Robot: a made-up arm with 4 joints.
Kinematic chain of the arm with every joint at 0, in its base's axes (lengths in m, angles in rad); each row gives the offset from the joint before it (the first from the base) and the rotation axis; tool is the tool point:
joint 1: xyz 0 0 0.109 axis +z
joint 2: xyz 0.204 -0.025 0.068 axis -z
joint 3: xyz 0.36 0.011 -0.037 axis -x
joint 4: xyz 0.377 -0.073 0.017 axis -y
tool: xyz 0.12 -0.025 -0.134
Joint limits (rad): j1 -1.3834..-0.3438 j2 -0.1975..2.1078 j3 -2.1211..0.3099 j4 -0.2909..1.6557
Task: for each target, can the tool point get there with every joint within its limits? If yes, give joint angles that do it. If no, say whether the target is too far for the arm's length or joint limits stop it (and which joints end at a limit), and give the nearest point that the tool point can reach.
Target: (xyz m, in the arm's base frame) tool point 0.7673 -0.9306 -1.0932
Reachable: no: too far | nearest point 0.6483 -0.7863 -0.0357 | short by 1.074 m
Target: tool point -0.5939 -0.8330 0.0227
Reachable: yes | joints -1.2381 1.1285 -0.9435 0.3687
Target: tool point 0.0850 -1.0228 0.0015
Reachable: yes | joints -0.7003 0.9244 -0.6424 0.1351
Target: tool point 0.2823 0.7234 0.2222
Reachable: no: joint limits stop it (at a limit: joint 1, joint 2, joint 3, joint 4) | nearest point 1.0157 -0.0264 0.1327 | short by 1.053 m
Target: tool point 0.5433 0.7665 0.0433
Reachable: no: joint limits stop it (at a limit: joint 1, joint 2, joint 4) | nearest point 1.0155 -0.0272 0.1210 | short by 0.927 m
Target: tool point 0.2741 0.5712 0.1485
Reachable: no: joint limits stop it (at a limit: joint 1, joint 2, joint 3, joint 4) | nearest point 1.0157 -0.0264 0.1327 | short by 0.952 m
